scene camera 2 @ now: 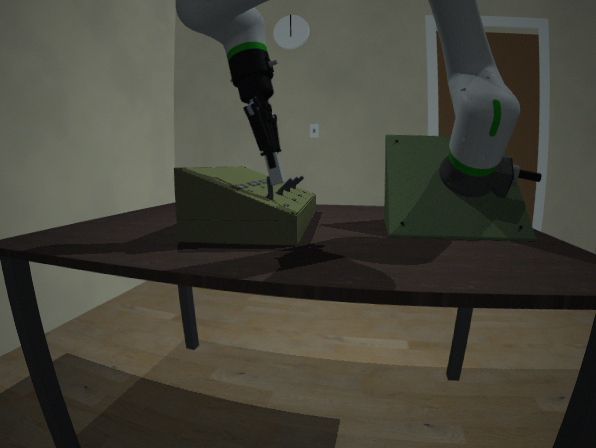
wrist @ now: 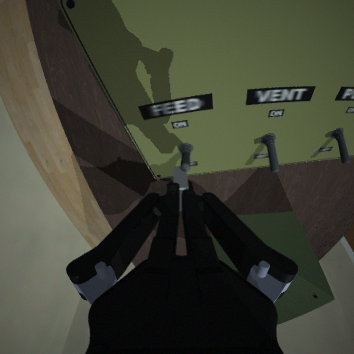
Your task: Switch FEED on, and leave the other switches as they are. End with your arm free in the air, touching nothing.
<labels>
my gripper: scene camera 2; wrist
same spot on my gripper: (scene camera 2: 265, 130) = (wrist: 145, 239)
</labels>
